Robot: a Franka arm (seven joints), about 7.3 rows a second.
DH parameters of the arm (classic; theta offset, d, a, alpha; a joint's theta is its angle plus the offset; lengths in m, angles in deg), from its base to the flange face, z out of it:
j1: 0 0.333 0 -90
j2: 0 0 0 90
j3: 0 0.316 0.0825 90
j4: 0 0 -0.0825 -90
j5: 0 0.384 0 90
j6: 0 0 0.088 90
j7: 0 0.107 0 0
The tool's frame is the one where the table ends.
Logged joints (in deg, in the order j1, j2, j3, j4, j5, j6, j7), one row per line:
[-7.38 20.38 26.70 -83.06 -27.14 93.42 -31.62]
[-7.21 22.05 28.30 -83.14 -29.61 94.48 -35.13]
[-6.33 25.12 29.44 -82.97 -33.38 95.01 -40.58]
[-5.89 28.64 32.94 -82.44 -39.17 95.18 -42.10]
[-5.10 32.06 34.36 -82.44 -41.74 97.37 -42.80]
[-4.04 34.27 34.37 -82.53 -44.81 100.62 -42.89]
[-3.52 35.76 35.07 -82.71 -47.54 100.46 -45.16]
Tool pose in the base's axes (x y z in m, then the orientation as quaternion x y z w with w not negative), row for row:
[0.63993 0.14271 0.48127 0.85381 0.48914 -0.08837 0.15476]
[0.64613 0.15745 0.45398 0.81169 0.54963 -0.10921 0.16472]
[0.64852 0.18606 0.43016 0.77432 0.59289 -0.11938 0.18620]
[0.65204 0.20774 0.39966 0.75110 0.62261 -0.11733 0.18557]
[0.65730 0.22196 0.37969 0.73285 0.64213 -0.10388 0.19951]
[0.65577 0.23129 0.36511 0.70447 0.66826 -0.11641 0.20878]
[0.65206 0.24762 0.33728 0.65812 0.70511 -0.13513 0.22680]
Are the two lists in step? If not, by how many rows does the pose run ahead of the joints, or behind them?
The pose runs 1 row ahead of the joints: the pose in row i belongs to the joints in row i + 1.
